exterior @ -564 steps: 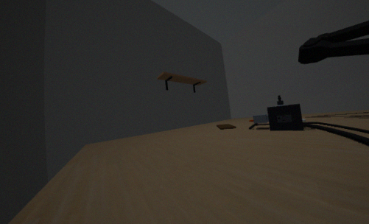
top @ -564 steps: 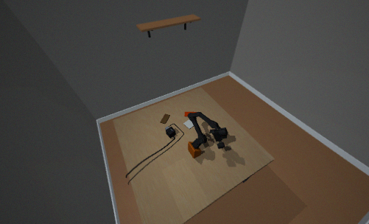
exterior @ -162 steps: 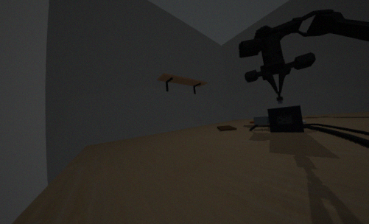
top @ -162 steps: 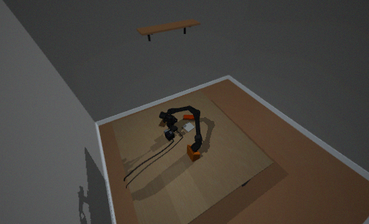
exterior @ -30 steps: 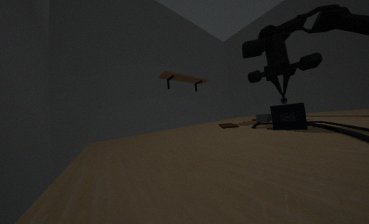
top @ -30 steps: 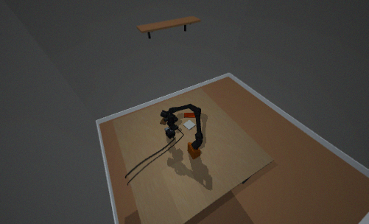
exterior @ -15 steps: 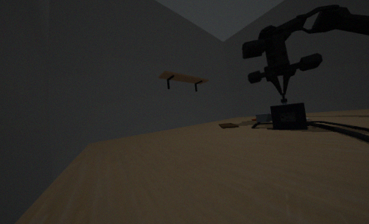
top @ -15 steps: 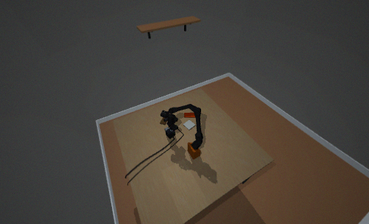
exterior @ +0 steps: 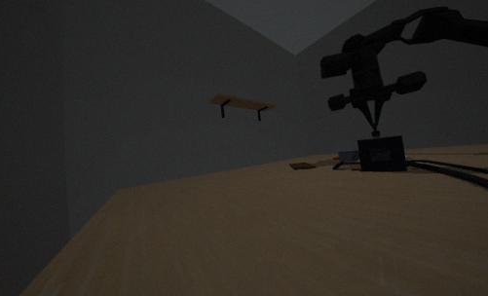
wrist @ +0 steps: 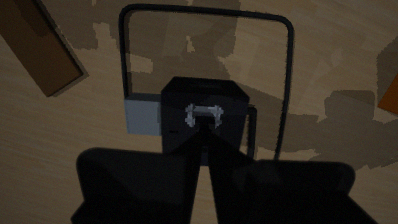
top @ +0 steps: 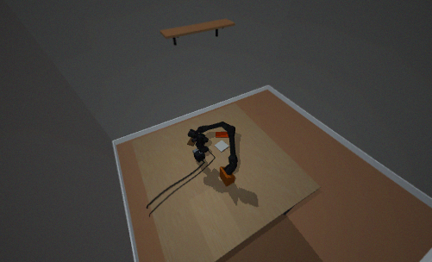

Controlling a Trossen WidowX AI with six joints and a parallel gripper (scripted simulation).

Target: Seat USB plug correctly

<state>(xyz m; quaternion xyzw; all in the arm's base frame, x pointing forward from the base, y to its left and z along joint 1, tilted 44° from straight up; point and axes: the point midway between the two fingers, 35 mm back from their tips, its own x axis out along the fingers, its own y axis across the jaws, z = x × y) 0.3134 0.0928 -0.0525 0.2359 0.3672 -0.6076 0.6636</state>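
The metal USB plug is 2 cm below my gripper tip. Round my gripper tip: flat brown plate 23 cm ahead, 2 cm to the right, 10 cm below.
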